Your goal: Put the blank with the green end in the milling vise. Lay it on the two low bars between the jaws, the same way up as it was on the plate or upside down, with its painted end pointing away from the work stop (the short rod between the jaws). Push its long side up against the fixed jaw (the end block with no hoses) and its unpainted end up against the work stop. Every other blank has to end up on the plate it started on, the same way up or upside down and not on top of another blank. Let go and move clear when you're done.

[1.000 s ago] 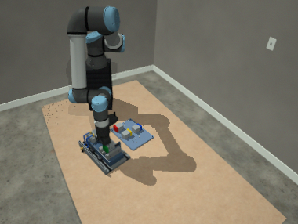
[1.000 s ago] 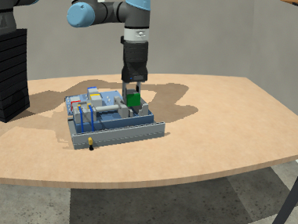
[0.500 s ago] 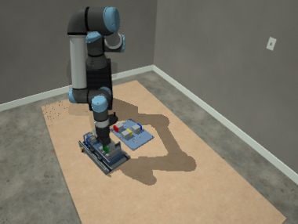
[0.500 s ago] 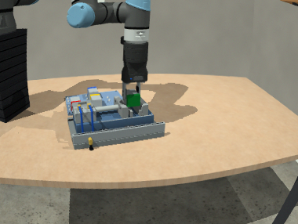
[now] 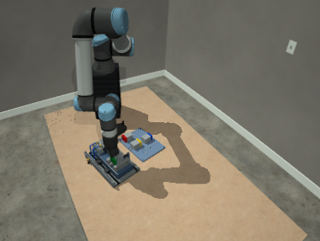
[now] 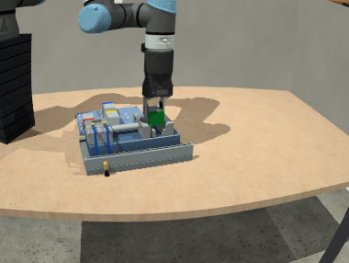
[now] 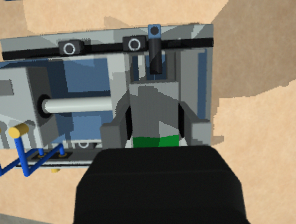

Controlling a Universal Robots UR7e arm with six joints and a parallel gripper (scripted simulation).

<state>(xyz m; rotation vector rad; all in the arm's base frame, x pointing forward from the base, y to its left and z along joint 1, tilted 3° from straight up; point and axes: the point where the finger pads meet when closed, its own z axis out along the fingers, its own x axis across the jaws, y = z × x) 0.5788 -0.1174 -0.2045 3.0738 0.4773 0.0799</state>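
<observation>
My hand is 20 mm above the green-ended blank. From my hand the other things lie so: piston rod 80 mm behind, 50 mm below, 20 mm to the right; then work stop rod 50 mm to the left, 40 mm below, 10 mm behind; then fixed jaw 50 mm below, 30 mm ahead, 20 mm to the left.
</observation>
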